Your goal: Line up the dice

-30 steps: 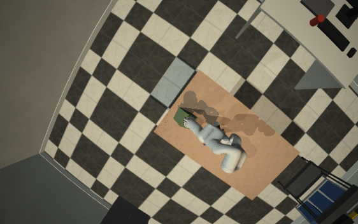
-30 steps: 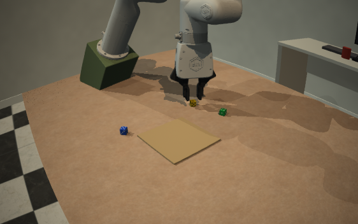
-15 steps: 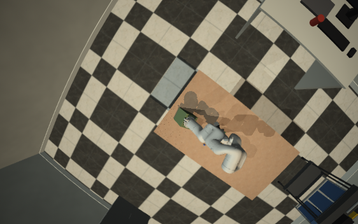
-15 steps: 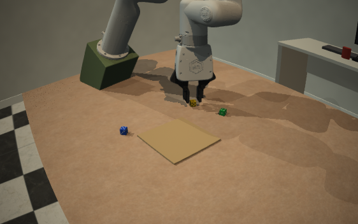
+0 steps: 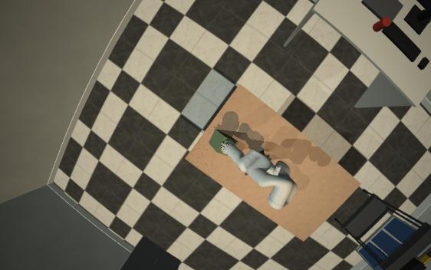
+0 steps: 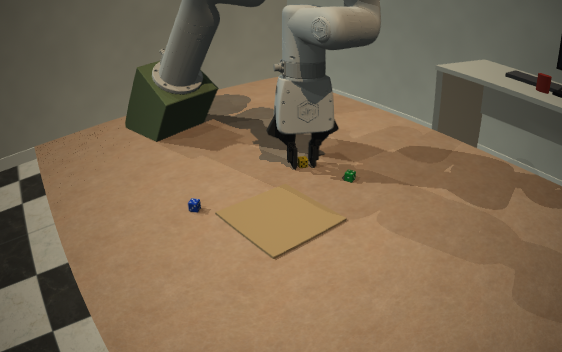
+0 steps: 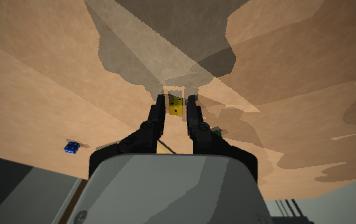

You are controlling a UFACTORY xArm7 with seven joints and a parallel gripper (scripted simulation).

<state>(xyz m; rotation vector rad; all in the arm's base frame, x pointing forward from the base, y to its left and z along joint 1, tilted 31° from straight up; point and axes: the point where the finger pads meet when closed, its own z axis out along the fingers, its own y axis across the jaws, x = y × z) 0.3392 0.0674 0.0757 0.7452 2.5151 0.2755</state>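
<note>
My hand is 20 mm above the yellow die. Also, from my hand: tan mat 150 mm to the right, 100 mm ahead, 20 mm below; then blue die 230 mm to the right, 20 mm below, 10 mm behind; then green die 90 mm ahead, 20 mm to the left, 20 mm below.
</note>
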